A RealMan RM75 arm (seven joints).
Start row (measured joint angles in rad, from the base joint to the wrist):
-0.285, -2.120, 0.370, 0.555, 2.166, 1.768, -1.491
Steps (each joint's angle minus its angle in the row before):
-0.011, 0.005, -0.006, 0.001, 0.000, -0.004, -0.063
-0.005, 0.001, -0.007, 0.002, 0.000, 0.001, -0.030
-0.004, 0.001, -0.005, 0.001, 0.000, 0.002, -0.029
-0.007, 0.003, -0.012, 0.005, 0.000, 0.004, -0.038
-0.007, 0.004, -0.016, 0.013, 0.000, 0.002, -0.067
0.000, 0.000, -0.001, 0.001, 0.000, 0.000, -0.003
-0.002, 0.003, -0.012, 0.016, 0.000, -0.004, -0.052
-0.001, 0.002, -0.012, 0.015, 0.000, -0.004, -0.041
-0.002, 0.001, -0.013, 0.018, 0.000, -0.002, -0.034
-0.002, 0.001, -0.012, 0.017, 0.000, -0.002, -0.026
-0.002, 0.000, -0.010, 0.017, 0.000, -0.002, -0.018
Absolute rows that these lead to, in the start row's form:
-0.296, -2.115, 0.364, 0.556, 2.166, 1.764, -1.554
-0.301, -2.114, 0.357, 0.558, 2.166, 1.765, -1.584
-0.305, -2.113, 0.352, 0.559, 2.166, 1.767, -1.613
-0.312, -2.110, 0.340, 0.564, 2.166, 1.771, -1.651
-0.319, -2.106, 0.324, 0.577, 2.166, 1.773, -1.718
-0.319, -2.106, 0.323, 0.578, 2.166, 1.773, -1.721
-0.321, -2.103, 0.311, 0.594, 2.166, 1.769, -1.773
-0.322, -2.101, 0.299, 0.609, 2.166, 1.765, -1.814
-0.324, -2.100, 0.286, 0.627, 2.166, 1.763, -1.848
-0.326, -2.099, 0.274, 0.644, 2.166, 1.761, -1.874
-0.328, -2.099, 0.264, 0.661, 2.166, 1.759, -1.892

